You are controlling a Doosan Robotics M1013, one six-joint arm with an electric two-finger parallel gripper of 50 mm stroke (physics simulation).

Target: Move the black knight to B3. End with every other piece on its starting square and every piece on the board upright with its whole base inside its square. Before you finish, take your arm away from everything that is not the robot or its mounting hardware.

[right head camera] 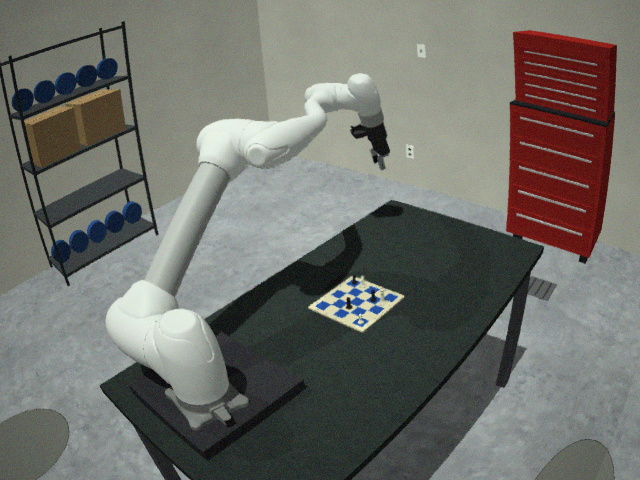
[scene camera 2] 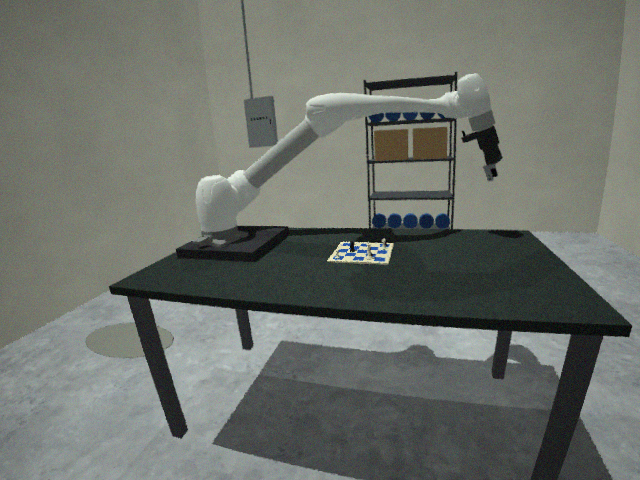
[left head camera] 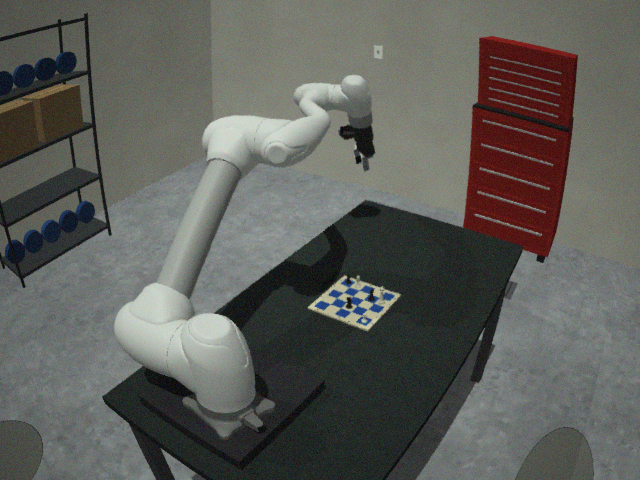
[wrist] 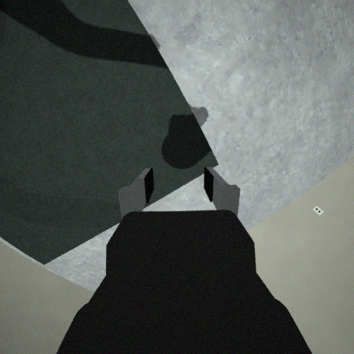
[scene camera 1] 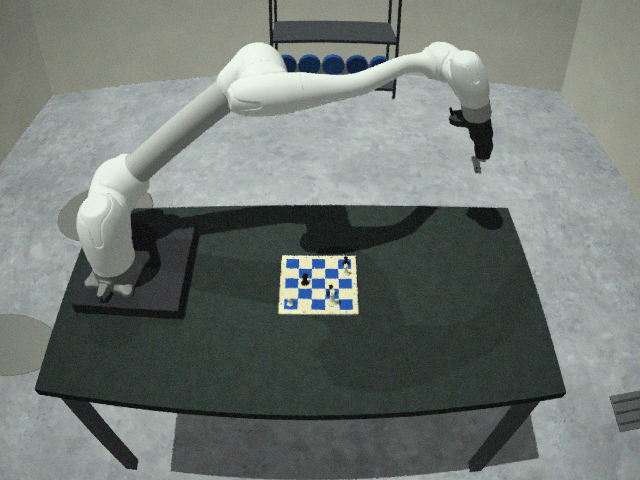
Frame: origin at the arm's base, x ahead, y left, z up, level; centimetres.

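Seen in the pictures: gripper, fingertip midpoint: (right head camera: 379, 165) (scene camera 2: 493, 178) (left head camera: 362, 166) (scene camera 1: 480, 166); arm's base, origin of the base link: (right head camera: 206, 399) (scene camera 2: 221, 239) (left head camera: 228, 406) (scene camera 1: 117, 271).
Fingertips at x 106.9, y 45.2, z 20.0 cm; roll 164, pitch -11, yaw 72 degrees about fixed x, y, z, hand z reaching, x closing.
Pixels of each thing's middle, then the offset from my fingertips to it. Level surfaces: height alone.
- cream chessboard, body centre: (scene camera 1: 318, 284) (right head camera: 357, 302) (left head camera: 355, 301) (scene camera 2: 362, 252) dx -45.3, dy -34.8, dz -23.7 cm
- tall white piece, body centre: (scene camera 1: 332, 296) (right head camera: 382, 295) (left head camera: 381, 294) dx -40.4, dy -41.3, dz -20.2 cm
- third black piece, body centre: (left head camera: 348, 278) dx -38.7, dy -26.1, dz -21.8 cm
- low white piece, body centre: (scene camera 1: 289, 300) (left head camera: 364, 317) dx -51.7, dy -43.7, dz -21.8 cm
- dark table, its level: dz -24.0 cm
The blue and cream chessboard (left head camera: 338, 318) (scene camera 1: 281, 294) lies on the table. Three small black pieces stand on it: one black piece (left head camera: 348, 302) (right head camera: 348, 303) (scene camera 1: 305, 279) nearer the robot base, another black piece (left head camera: 371, 295) (right head camera: 373, 296) beside a tall white piece (left head camera: 382, 294) (scene camera 1: 332, 298), and a third black piece (left head camera: 348, 280) beside a white piece (left head camera: 357, 280) (scene camera 1: 346, 269) at a far corner. I cannot tell which is the knight. A low white piece (left head camera: 364, 320) (scene camera 1: 290, 302) sits at another corner. My gripper (left head camera: 361, 162) (scene camera 1: 476, 166) (scene camera 2: 490, 173) (wrist: 178, 177) is open and empty, high up and well away from the board.
The dark table (scene camera 1: 439, 335) (wrist: 90, 125) carries the robot's base plate (scene camera 1: 129, 308). The arm reaches high along the table's back side. A red tool cabinet (left head camera: 522, 144) and a shelf rack (left head camera: 96, 149) stand on the floor away from the table.
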